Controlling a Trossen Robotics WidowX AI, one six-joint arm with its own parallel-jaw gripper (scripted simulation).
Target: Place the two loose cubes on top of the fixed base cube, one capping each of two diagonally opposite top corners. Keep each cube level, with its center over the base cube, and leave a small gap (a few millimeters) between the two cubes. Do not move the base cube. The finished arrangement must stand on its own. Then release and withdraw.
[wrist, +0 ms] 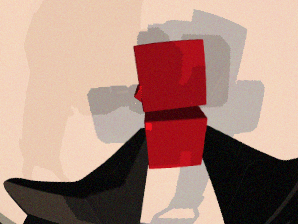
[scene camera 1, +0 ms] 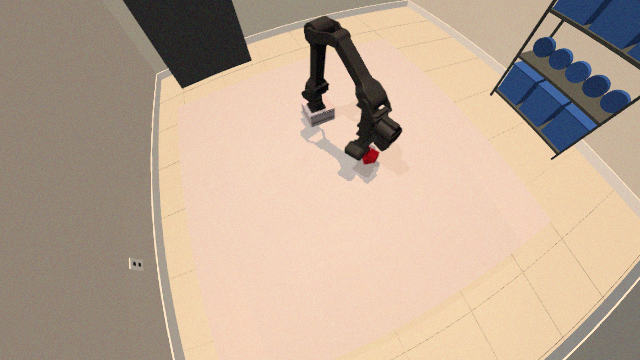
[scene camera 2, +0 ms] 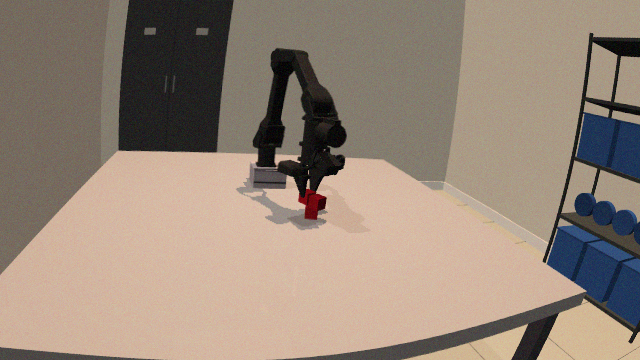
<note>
My gripper (scene camera 2: 307,196) holds a red cube (wrist: 175,138). Also in view: a red cube (wrist: 172,75).
My gripper also shows in the wrist view (wrist: 173,132) and in scene camera 1 (scene camera 1: 364,150).
</note>
